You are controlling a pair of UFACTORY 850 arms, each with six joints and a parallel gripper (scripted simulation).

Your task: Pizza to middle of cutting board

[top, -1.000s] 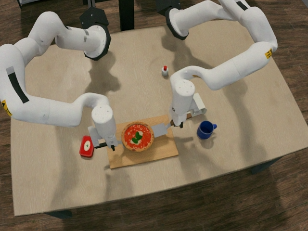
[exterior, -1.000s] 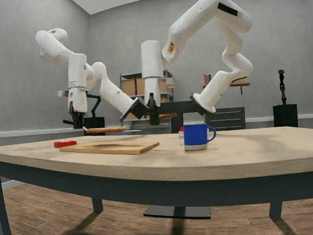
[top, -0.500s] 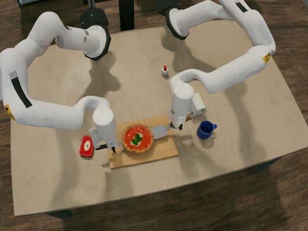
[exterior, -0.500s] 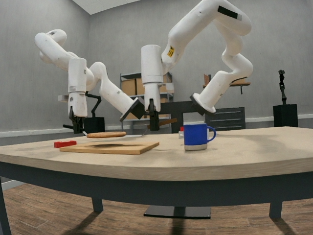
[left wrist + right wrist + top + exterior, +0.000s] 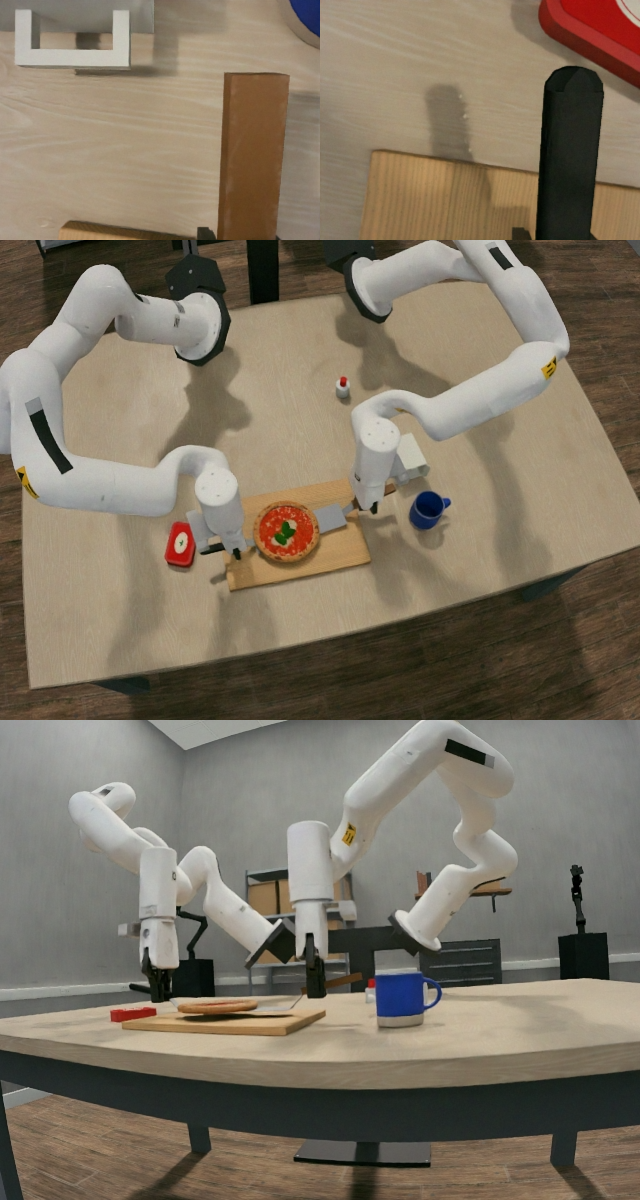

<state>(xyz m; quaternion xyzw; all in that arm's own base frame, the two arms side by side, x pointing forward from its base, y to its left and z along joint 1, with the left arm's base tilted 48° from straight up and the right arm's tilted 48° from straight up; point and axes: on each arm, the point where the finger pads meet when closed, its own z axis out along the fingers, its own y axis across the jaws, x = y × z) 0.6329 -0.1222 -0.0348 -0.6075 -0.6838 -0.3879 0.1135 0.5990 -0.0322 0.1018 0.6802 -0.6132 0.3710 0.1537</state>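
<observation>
Right now my right hand is 14 cm to the right of the pizza and 3 cm above it. Also, from my right hand: black-handled turner 1 cm to the left, 1 cm below; cutting board 15 cm to the left, 6 cm below; brown-handled turner 30 cm to the left, 2 cm below, 1 cm behind.
My left gripper is now 4 cm to the left of the brown-handled turner and 2 cm above it. Round my left hand: white mug 9 cm behind, 15 cm to the left, 3 cm below; pizza 20 cm to the right, 3 cm below; cutting board 19 cm to the right, 6 cm below.
</observation>
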